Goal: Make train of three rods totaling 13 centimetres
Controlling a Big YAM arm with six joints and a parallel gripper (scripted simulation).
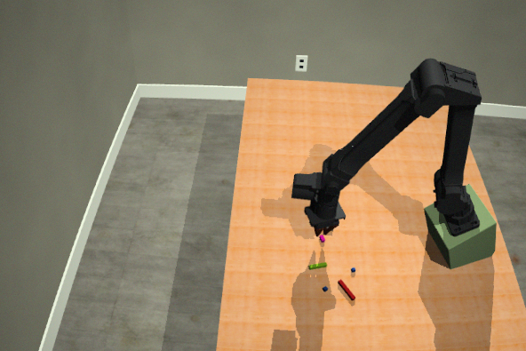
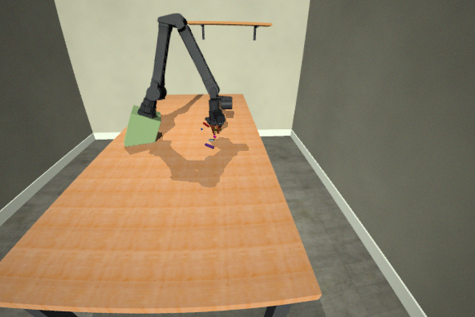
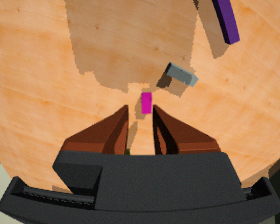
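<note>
Right now the magenta rod is 30 mm below my hand and 10 mm behind it. From my hand the other things lie so: lime rod 100 mm to the left, 30 mm below, 20 mm ahead; grey rod 40 mm to the right, 30 mm below, 30 mm behind; purple rod 100 mm to the right, 50 mm behind, 30 mm below.
</note>
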